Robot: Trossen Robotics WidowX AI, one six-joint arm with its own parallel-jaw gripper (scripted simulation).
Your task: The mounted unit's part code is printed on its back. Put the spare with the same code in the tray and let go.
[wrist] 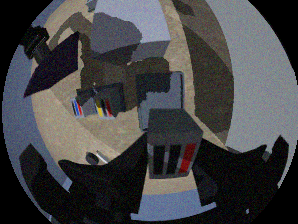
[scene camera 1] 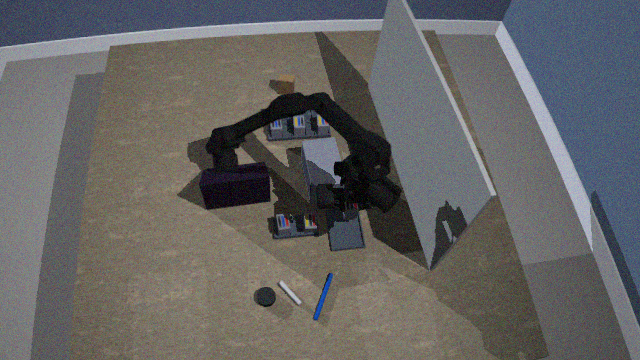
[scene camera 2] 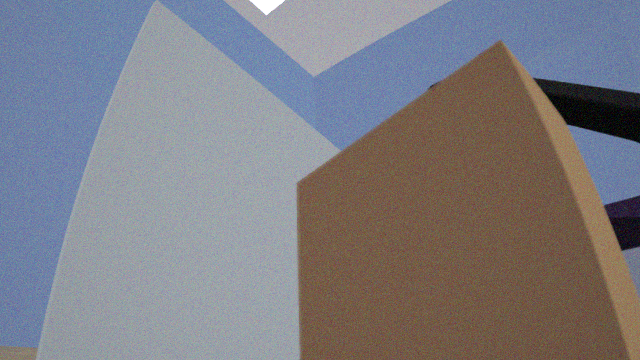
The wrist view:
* gripper: 167, 135
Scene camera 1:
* gripper: 349, 209
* tall grey panel: 446, 185
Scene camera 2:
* tan block: 469, 217
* tall grey panel: 184, 229
